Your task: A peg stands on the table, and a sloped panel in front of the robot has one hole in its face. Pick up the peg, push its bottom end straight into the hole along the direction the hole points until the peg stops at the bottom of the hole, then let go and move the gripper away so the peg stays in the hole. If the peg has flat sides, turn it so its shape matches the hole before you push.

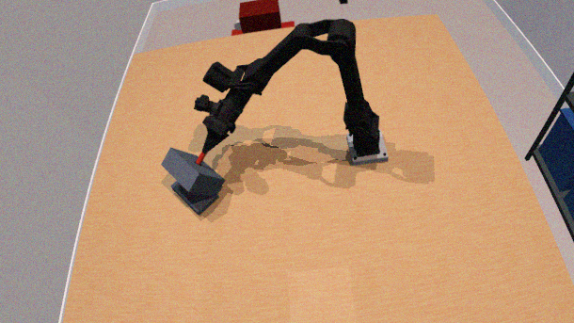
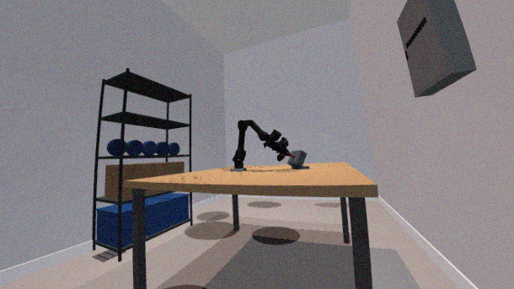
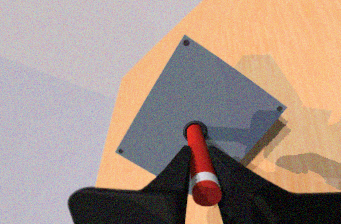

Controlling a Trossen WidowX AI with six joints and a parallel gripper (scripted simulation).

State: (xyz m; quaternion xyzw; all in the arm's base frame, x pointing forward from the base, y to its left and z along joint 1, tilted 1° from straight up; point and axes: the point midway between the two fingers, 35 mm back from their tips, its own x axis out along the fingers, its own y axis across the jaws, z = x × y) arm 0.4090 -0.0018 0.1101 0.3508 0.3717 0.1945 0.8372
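Now: gripper tip 4 cm short of the grey-blue sloped panel, 4 cm to the right of it and 3 cm above it. Also, from my gripper tip: red peg 1 cm behind, 1 cm to the right, 1 cm above.
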